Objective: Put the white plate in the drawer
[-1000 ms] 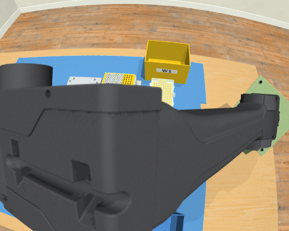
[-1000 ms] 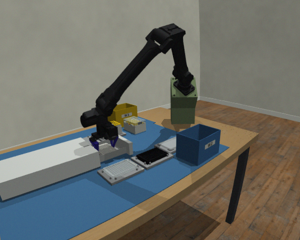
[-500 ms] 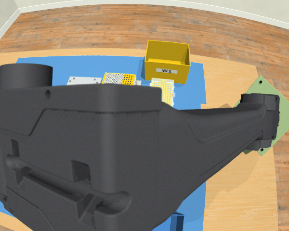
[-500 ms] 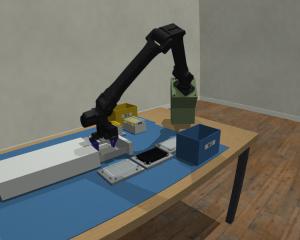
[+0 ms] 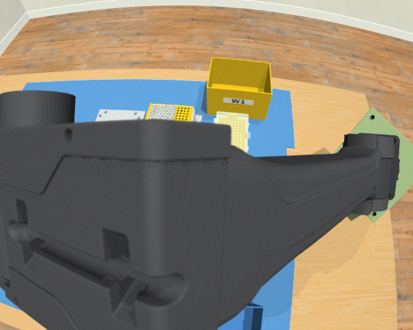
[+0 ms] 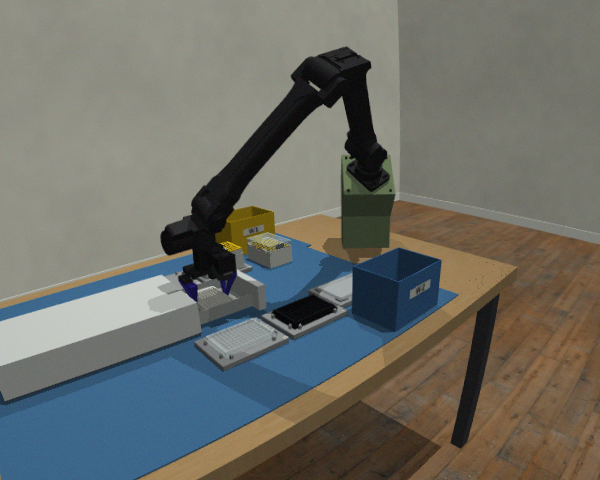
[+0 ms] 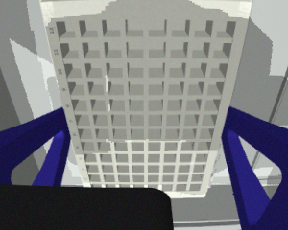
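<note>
Now: hand right at the white plate. From my hand the other things lie so: drawer 40 mm ahead, 10 mm to the left; clear-lidded plate 190 mm to the left, 10 mm below, 10 mm behind; cooler CD 160 mm ahead, 40 mm to the left, 10 mm above.
</note>
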